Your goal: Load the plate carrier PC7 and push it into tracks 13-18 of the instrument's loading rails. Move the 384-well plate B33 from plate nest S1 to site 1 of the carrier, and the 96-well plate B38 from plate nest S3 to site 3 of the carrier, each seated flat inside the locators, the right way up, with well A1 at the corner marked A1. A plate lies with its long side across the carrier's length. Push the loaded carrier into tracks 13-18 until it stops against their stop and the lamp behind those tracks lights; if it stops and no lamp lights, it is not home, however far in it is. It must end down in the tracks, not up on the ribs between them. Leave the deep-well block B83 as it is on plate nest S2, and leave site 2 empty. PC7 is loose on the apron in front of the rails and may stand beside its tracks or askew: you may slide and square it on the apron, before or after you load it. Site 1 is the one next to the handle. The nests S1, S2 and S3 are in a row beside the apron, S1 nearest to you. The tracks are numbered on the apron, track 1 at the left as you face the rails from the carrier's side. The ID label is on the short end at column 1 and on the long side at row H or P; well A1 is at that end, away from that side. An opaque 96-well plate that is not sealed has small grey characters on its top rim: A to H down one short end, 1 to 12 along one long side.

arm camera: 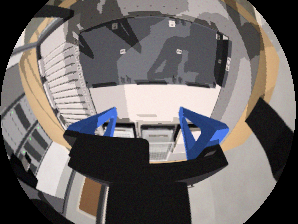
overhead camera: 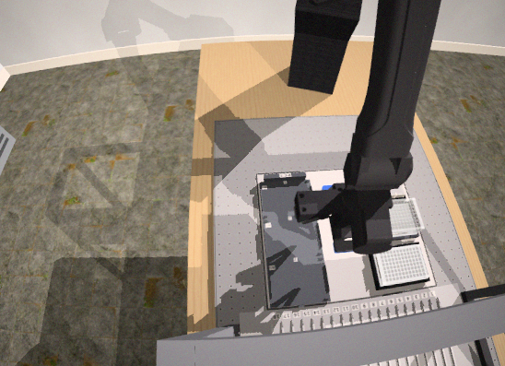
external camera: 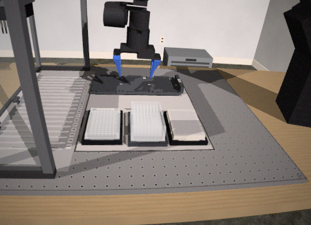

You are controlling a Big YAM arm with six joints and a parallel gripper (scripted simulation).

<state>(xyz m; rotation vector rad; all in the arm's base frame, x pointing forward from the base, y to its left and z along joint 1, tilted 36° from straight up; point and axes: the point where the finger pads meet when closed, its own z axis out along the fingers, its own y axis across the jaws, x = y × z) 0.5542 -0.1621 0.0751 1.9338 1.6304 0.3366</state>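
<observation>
The white 96-well plate B38 is 14 cm to the left of my hand, 13 cm ahead of it and 7 cm below it. The rest, counted from my hand: nest S3: 14 cm to the left, 13 cm ahead, 8 cm below; dark plate carrier PC7: 8 cm to the right, 7 cm below, 3 cm behind; nest S1: 20 cm to the left, 8 cm below, 8 cm behind.
</observation>
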